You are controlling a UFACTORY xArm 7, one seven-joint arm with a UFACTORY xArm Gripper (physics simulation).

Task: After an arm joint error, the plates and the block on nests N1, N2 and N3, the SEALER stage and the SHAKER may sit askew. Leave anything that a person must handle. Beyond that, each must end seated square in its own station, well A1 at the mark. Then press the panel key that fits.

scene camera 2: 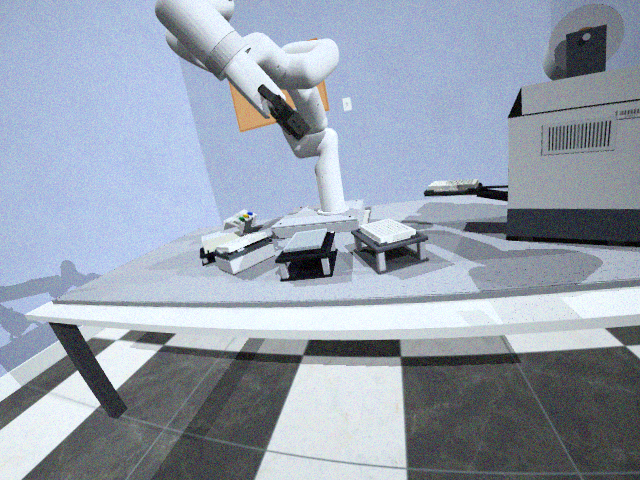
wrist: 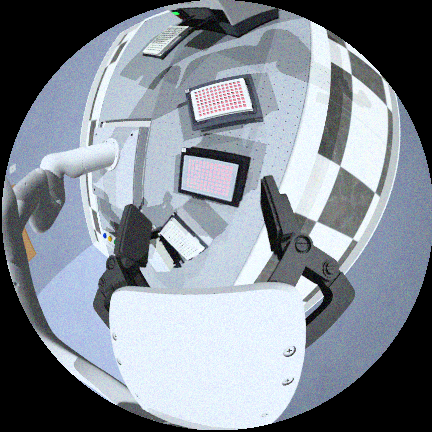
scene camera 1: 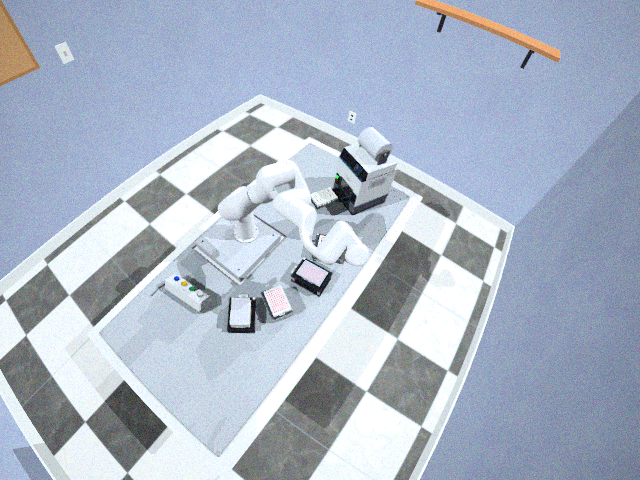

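My gripper [scene camera 2: 283, 111] [wrist: 195, 201] is open and empty, high above the nests; the arm hides it in scene camera 1. A red-welled plate [scene camera 2: 387, 230] [wrist: 221, 99] lies on a grey raised nest [scene camera 2: 381, 259] [wrist: 257, 116], offset toward one side. A pink-topped plate [scene camera 1: 313, 272] [scene camera 2: 308, 240] [wrist: 210, 175] lies on a black nest [scene camera 1: 316, 289] [scene camera 2: 326, 253] [wrist: 243, 175], roughly in line. Another plate [scene camera 1: 277, 301] [wrist: 183, 238] sits on a light station. A pale-topped piece [scene camera 1: 241, 311] sits on a black base [scene camera 1: 241, 329]. A plate [scene camera 1: 324, 197] [scene camera 2: 453, 184] [wrist: 166, 41] lies on the sealer stage. Station labels are unreadable.
The sealer [scene camera 1: 369, 180] [scene camera 2: 573, 175] stands beyond the grey nest. The key panel [scene camera 1: 187, 292] [scene camera 2: 239, 221] has blue, yellow and green keys and a pale one. The arm's base plate [scene camera 1: 248, 256] [scene camera 2: 315, 223] lies behind the stations. The table edge [scene camera 2: 310, 316] runs along the front.
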